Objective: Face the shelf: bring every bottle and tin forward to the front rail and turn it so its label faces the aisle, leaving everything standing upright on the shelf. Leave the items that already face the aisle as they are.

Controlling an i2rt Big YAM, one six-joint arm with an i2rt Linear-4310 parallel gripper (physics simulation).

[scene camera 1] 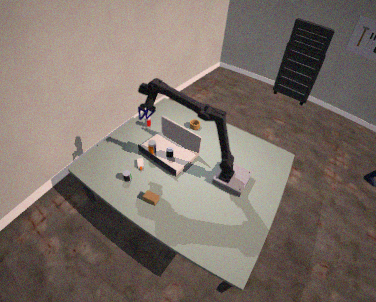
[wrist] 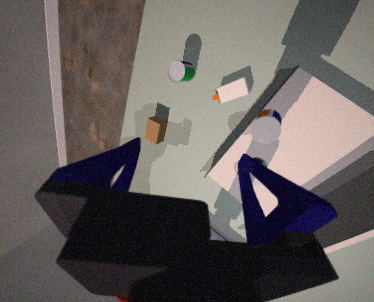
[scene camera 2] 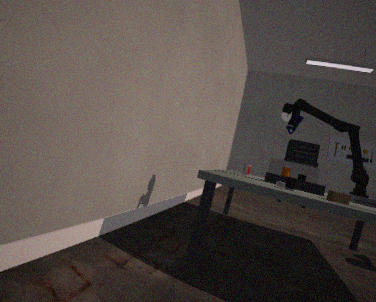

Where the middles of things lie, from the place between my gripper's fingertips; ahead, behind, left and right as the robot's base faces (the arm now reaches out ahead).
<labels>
My hand is 10 cm past the shelf (scene camera 2: 275, 167), 16 cm to the left of it and 30 cm above it.
</labels>
